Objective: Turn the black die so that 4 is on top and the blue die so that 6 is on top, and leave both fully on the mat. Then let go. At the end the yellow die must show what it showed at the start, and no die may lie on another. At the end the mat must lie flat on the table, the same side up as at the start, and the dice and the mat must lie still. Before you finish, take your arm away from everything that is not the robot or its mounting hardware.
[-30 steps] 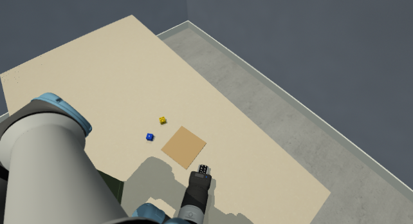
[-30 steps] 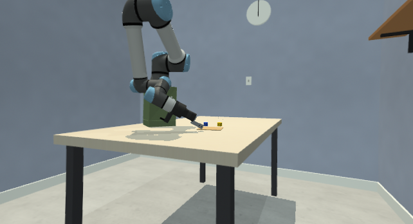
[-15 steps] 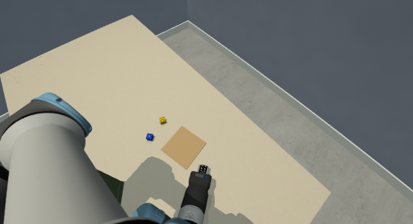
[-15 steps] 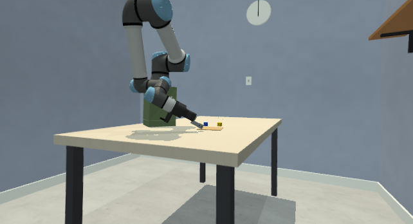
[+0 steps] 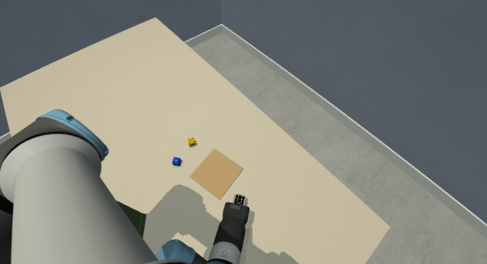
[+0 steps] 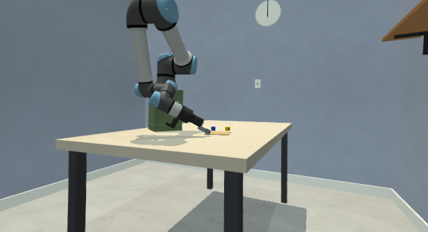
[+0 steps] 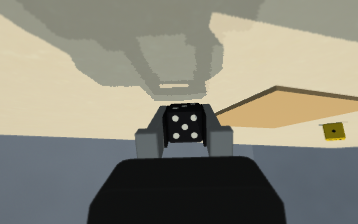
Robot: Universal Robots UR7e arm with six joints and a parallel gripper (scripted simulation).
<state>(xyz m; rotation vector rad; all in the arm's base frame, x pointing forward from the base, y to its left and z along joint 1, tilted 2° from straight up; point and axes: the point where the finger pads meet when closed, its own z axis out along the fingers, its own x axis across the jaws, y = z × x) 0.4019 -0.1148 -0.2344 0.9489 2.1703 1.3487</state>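
Now: the black die right at my hand. Round my hand: tan mat (140 mm to the left, 20 mm below, 10 mm behind); blue die (250 mm to the left, 110 mm behind, 10 mm below); yellow die (290 mm to the left, 20 mm behind, 10 mm below).
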